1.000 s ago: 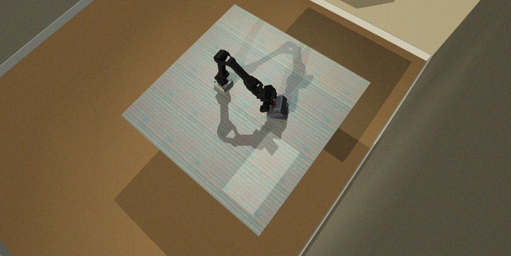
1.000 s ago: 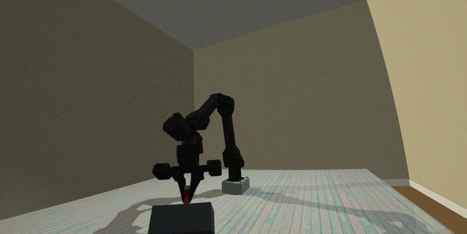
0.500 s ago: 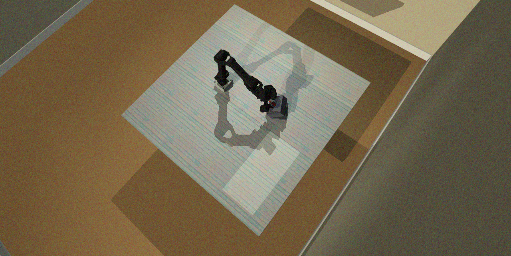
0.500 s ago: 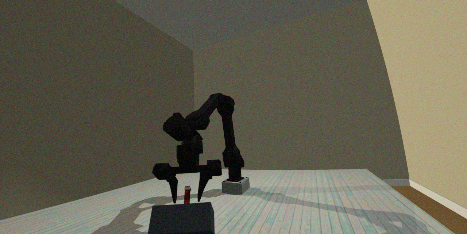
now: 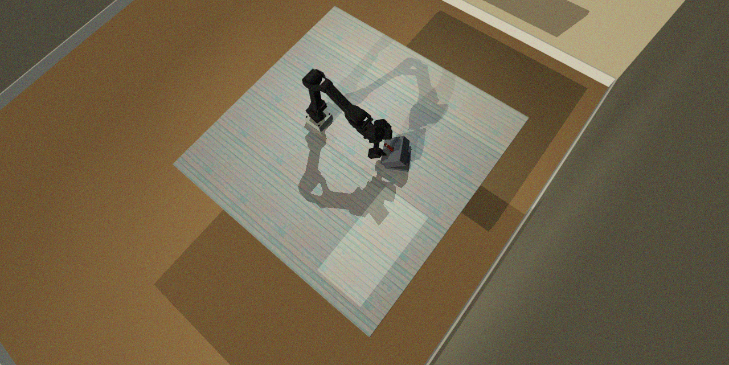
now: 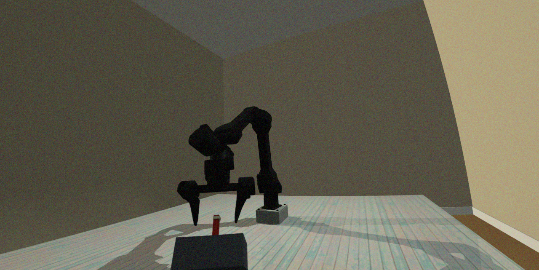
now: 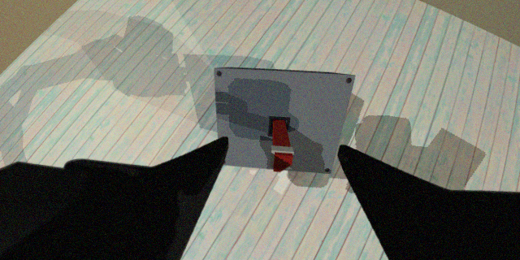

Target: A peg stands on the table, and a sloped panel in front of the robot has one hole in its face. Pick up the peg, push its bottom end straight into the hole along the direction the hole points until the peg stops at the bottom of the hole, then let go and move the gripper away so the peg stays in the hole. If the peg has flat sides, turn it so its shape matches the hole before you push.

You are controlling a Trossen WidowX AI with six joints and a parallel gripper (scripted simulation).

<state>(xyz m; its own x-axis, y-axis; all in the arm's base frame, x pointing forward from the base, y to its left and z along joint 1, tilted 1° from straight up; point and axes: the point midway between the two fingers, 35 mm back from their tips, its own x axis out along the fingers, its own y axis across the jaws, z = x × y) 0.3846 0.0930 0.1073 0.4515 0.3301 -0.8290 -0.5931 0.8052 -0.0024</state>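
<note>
Right now my gripper tip is right at the red square peg. Also, from my gripper tip: sloped panel (5 cm below, 3 cm ahead, 2 cm to the left).
</note>
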